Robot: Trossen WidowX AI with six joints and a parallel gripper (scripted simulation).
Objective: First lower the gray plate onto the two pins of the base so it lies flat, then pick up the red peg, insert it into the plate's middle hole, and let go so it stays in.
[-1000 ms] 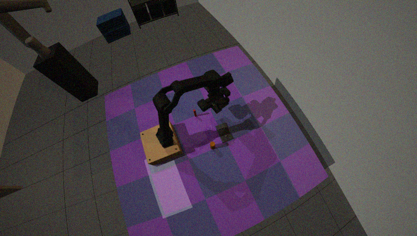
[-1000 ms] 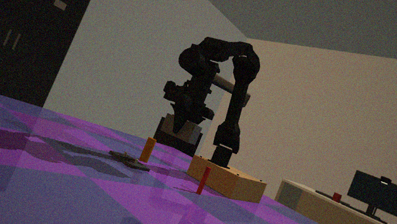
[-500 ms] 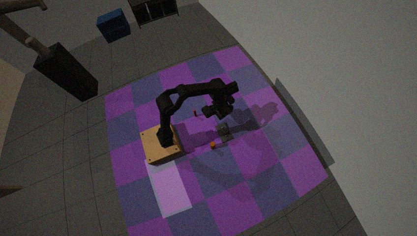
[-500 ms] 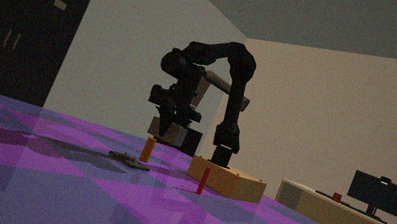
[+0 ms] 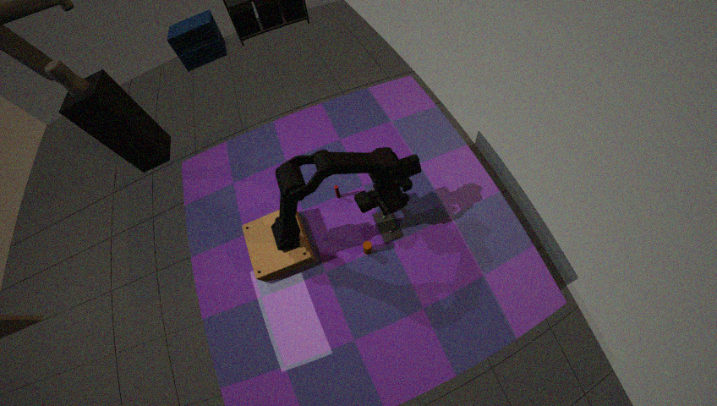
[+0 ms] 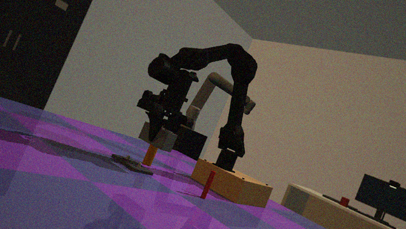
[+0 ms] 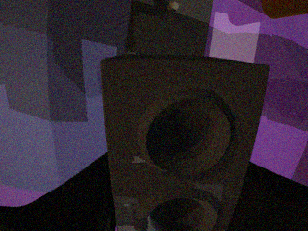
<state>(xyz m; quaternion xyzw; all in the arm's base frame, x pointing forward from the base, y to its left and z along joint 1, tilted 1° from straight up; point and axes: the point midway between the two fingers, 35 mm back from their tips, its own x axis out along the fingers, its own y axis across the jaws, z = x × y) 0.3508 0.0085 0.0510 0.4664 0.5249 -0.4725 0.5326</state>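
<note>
My gripper tip is now 8 cm above the base and 6 cm to the left of it. From my gripper tip the other things lie so: red peg (13 cm to the left, 13 cm behind, 5 cm below); then gray plate (3 cm above); then orange peg (12 cm to the right, 11 cm behind, 5 cm below).
</note>
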